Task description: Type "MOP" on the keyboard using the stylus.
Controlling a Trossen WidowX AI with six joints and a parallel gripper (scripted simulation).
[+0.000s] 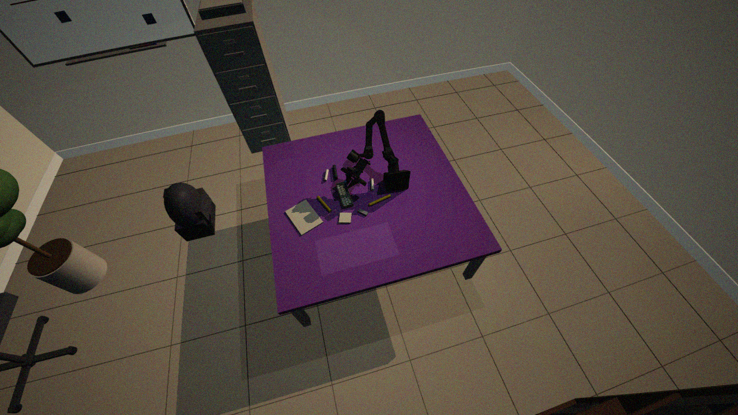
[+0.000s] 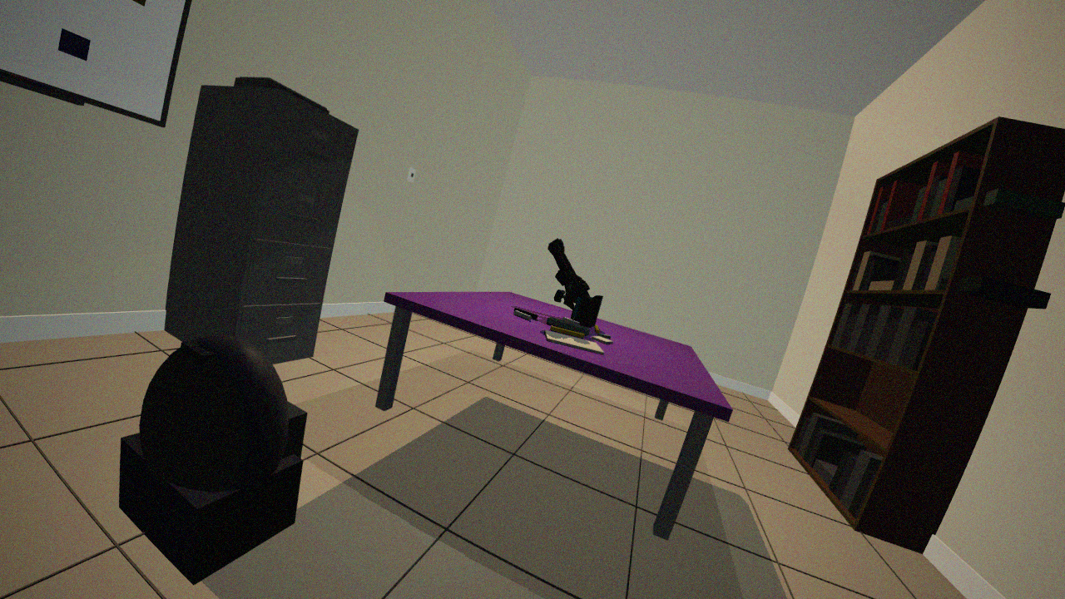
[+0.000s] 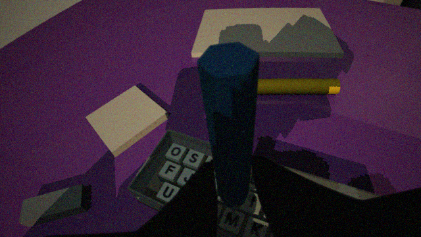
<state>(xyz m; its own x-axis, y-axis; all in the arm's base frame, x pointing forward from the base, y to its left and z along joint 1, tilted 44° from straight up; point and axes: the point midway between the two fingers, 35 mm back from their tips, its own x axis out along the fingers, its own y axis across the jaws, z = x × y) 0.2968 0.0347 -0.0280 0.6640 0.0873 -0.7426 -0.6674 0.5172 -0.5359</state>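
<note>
The white pad is 30 mm ahead of my gripper tip, 170 mm to the left of it and 90 mm below it. The rest, counted from my gripper tip: pale stylus tip (50 mm below); dark blue stylus (20 mm below).
</note>
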